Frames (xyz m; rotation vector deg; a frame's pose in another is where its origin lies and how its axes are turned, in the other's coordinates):
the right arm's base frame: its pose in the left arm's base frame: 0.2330 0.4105 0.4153 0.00 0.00 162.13
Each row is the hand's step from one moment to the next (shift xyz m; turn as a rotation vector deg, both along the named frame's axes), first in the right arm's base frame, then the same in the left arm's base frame.
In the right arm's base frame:
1: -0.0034 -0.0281 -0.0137 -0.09 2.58 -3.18
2: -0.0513 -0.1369 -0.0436 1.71 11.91 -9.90
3: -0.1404 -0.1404 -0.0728 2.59 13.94 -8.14
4: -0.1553 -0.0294 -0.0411 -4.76 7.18 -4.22
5: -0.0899 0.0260 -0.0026 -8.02 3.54 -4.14
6: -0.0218 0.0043 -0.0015 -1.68 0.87 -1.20
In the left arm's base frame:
1: 0.0119 0.0257 -0.0137 -0.71 -2.48 -3.18
2: 0.0908 0.1146 -0.0436 -5.28 -10.81 -9.90
3: 0.1767 0.0905 -0.0728 -6.74 -12.47 -8.14
4: 0.1568 -0.0197 -0.0411 2.33 -8.29 -4.22
5: 0.0776 -0.0523 -0.0026 6.55 -5.83 -4.14
6: 0.0194 -0.0108 -0.0015 1.33 -1.34 -1.20

